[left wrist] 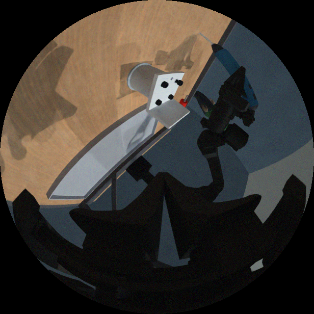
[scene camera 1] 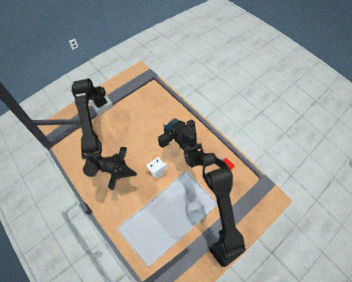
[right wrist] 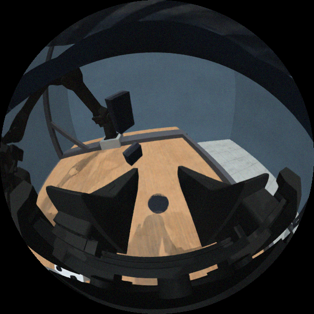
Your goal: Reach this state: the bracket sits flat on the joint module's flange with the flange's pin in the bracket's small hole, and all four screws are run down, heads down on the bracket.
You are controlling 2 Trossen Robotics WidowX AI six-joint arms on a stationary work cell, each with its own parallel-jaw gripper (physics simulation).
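Places are measured from the left arm's base along level axes (x ahead, y left, z up), in centimetres.
Where they show: left gripper, fingertip midpoint: [scene camera 1: 136, 174]; right gripper, fingertip midpoint: [scene camera 1: 167, 122]; left arm's base, link origin: [scene camera 1: 100, 101]; right arm's base, link origin: [scene camera 1: 228, 248].
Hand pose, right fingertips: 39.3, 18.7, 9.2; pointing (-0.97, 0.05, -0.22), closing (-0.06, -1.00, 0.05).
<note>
Each offset is from my right fingertips to the centre of the thing, as dx, dy, dz. Level surfaces: height alone.
The white angled bracket @[+12.6, -15.3, -5.3] [scene camera 1: 156, 166] [left wrist: 160, 90] lies against the end of the light grey joint module [left wrist: 141, 79]. Dark screw heads show at its corners in the left wrist view; one screw [left wrist: 179, 82] looks to stand farther off the face than the others. A small pale spot by it may be the pin; seating is too small to judge. My right gripper [scene camera 1: 172, 128] [left wrist: 241, 67] [right wrist: 157, 171] is shut on the blue screwdriver @[+1.6, -0.3, -2.4] [scene camera 1: 172, 123] [left wrist: 230, 62], whose thin tip is apart from the bracket. My left gripper [scene camera 1: 134, 173] [left wrist: 162, 176] is shut and empty, beside the bracket.
A pale grey tray @[+33.6, -24.3, -12.7] [scene camera 1: 150, 220] [left wrist: 100, 165] lies in front of the bracket in the scene view. A red block @[+28.7, +13.8, -11.8] [scene camera 1: 228, 164] [left wrist: 183, 102] is near the right table edge. Dark rails [scene camera 1: 200, 120] border the wooden table @[dz -13.5] [scene camera 1: 140, 110].
</note>
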